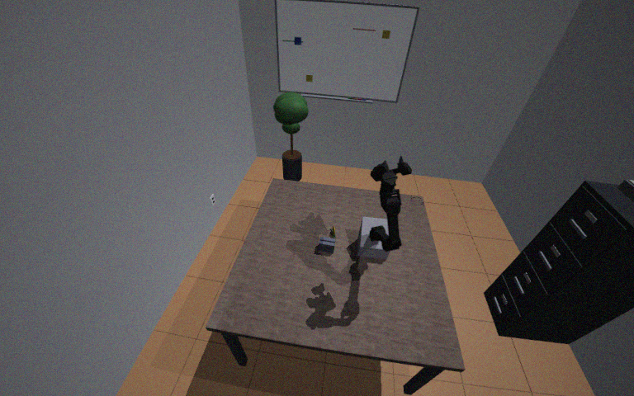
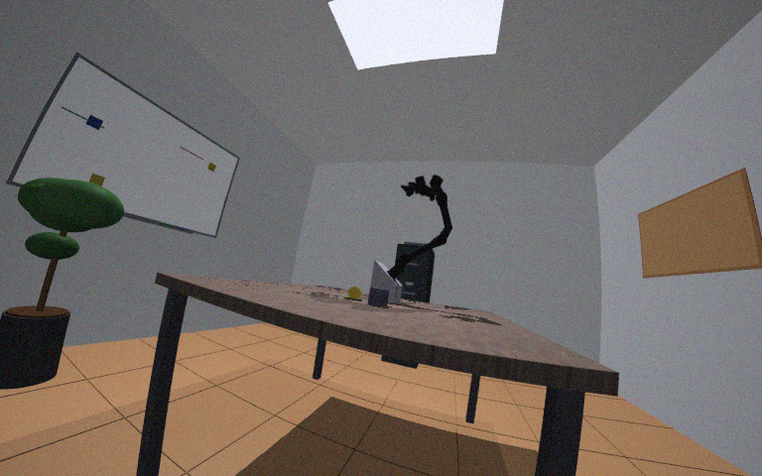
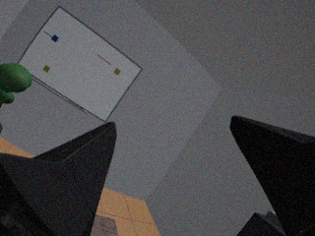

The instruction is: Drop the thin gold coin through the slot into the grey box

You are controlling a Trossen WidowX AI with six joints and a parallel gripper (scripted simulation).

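The gold coin lies 690 mm below my gripper tip, 220 mm ahead of it and 150 mm to the right of it.
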